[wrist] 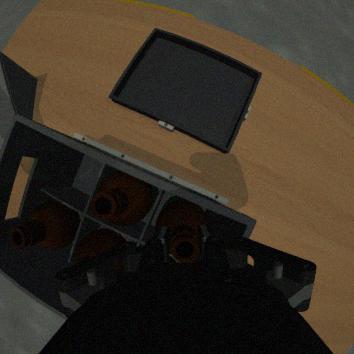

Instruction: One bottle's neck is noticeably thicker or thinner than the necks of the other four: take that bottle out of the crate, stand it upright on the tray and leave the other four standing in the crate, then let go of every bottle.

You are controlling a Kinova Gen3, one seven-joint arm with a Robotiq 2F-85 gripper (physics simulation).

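Places are measured from the arm's base along level axes (x ahead, y left, z up), in centimetres.
Where they show: gripper, fingertip midpoint: (183,234).
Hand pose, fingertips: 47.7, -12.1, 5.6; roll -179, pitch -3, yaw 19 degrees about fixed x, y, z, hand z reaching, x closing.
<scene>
Each offset is from my fingertips to the top centre of the thing, as dx, dy, dz. "*": to the spot under its first point. Level surfaces: height alone.
The dark divided crate {* +4.1, +3.6, +2.6} (241,216) fills the lower left of the wrist view. My gripper (183,234) is shut on the neck of a brown bottle {+0.4, -0.8, +1.4} (182,215) in the crate's right back compartment; its mouth faces the camera between the fingertips. Another brown bottle {-8.3, +0.8, +1.4} (129,200) stands in the middle back compartment. A brown bottle {-18.2, -6.7, +1.4} (56,227) stands at the left, and a brown bottle {-9.5, -8.4, +1.4} (100,244) in front of the middle one is partly hidden by the gripper. A fifth bottle cannot be made out. The dark rectangular tray {* -5.4, +22.9, -14.4} (185,90) lies beyond the crate and holds no bottle.
A pale strip {* -7.5, +5.8, -12.0} (147,167) runs along the crate's tray-side wall. The crate's walls and dividers stand close around the bottles. A dark upright panel (21,87) is at the upper left. The wooden table {dz -15.0} (300,150) has a curved edge, with grey floor beyond.
</scene>
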